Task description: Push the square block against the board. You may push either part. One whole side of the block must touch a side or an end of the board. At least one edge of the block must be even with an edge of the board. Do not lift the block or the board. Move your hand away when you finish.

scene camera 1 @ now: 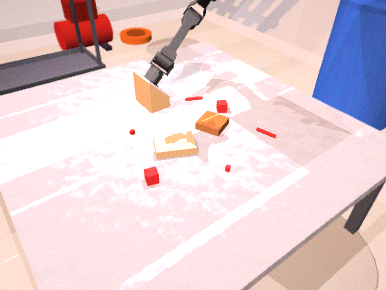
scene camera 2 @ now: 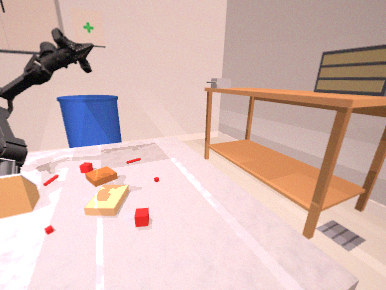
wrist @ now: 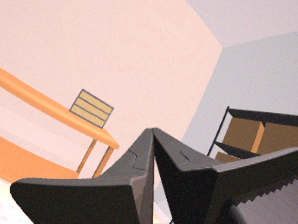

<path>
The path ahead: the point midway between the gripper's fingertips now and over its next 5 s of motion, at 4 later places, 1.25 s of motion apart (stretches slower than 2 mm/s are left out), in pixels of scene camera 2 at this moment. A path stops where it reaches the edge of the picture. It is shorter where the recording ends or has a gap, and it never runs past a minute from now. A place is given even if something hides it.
My gripper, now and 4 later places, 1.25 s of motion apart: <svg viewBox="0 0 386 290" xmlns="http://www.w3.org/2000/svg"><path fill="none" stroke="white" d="M93 44L116 117L88 162L88 176L95 179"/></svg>
</path>
